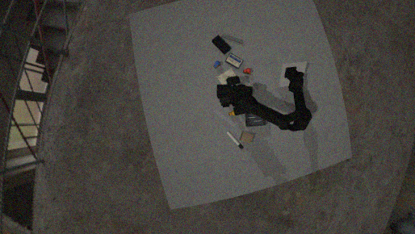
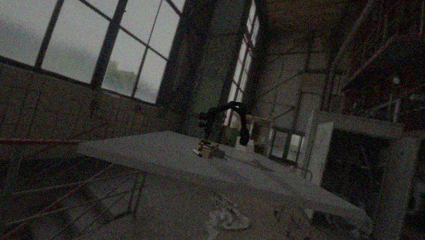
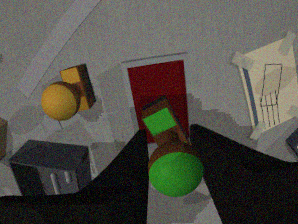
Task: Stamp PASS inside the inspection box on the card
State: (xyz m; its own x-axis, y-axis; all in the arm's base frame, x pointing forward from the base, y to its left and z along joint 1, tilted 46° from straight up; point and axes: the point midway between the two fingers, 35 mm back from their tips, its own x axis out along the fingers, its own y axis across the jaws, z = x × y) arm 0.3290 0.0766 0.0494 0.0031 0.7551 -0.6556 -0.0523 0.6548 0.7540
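Now: the red ink pad 80 mm below my gripper tip and 10 mm behind it. From my gripper tip the other things lie so: green-knobbed stamp (10 mm below, 10 mm behind); then yellow-knobbed stamp (80 mm to the left, 60 mm below, 10 mm ahead); then cream card (130 mm to the right, 90 mm below).
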